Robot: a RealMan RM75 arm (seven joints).
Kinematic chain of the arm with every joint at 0, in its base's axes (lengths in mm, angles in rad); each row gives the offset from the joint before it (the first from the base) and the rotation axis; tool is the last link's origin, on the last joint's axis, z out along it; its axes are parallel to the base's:
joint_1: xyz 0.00 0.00 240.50 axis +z
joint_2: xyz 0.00 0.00 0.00 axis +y
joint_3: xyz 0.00 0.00 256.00 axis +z
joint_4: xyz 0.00 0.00 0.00 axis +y
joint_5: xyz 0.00 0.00 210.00 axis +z
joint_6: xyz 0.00 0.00 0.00 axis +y
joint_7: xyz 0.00 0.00 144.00 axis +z
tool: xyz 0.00 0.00 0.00
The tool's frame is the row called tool.
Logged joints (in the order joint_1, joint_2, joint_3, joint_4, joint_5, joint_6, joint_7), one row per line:
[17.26 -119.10 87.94 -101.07 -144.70 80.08 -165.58]
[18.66 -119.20 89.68 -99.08 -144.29 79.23 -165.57]
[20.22 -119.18 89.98 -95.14 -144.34 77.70 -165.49]
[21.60 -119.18 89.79 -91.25 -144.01 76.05 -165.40]
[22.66 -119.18 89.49 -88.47 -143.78 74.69 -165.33]
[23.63 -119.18 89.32 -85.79 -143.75 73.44 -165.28]
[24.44 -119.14 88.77 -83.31 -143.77 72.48 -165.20]
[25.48 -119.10 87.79 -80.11 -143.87 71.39 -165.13]
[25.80 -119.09 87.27 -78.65 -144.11 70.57 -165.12]
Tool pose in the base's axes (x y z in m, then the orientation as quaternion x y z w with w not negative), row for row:
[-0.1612 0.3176 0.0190 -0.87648 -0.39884 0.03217 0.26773]
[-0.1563 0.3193 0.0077 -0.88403 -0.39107 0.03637 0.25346]
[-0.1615 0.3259 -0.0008 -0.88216 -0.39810 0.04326 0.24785]
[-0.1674 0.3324 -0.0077 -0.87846 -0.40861 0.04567 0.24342]
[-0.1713 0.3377 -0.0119 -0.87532 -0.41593 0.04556 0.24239]
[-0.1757 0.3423 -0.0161 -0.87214 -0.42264 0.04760 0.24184]
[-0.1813 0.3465 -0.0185 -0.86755 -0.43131 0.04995 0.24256]
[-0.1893 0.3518 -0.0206 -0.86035 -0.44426 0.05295 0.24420]
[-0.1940 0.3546 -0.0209 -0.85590 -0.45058 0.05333 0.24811]
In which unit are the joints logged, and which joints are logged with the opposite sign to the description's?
The joints are logged in degrees. Opposite sign: joint_1, joint_4, joint_5.
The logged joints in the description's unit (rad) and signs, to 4 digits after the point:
[-0.3012 -2.0787 1.5348 1.7640 2.5255 1.3977 -2.8899]
[-0.3257 -2.0804 1.5652 1.7293 2.5183 1.3828 -2.8897]
[-0.3529 -2.0801 1.5704 1.6605 2.5192 1.3561 -2.8883]
[-0.3770 -2.0801 1.5671 1.5926 2.5134 1.3273 -2.8868]
[-0.3955 -2.0801 1.5619 1.5441 2.5094 1.3036 -2.8856]
[-0.4124 -2.0801 1.5589 1.4973 2.5089 1.2818 -2.8847]
[-0.4266 -2.0794 1.5493 1.4540 2.5093 1.2650 -2.8833]
[-0.4447 -2.0787 1.5322 1.3982 2.5110 1.2460 -2.8821]
[-0.4503 -2.0785 1.5231 1.3727 2.5152 1.2317 -2.8819]

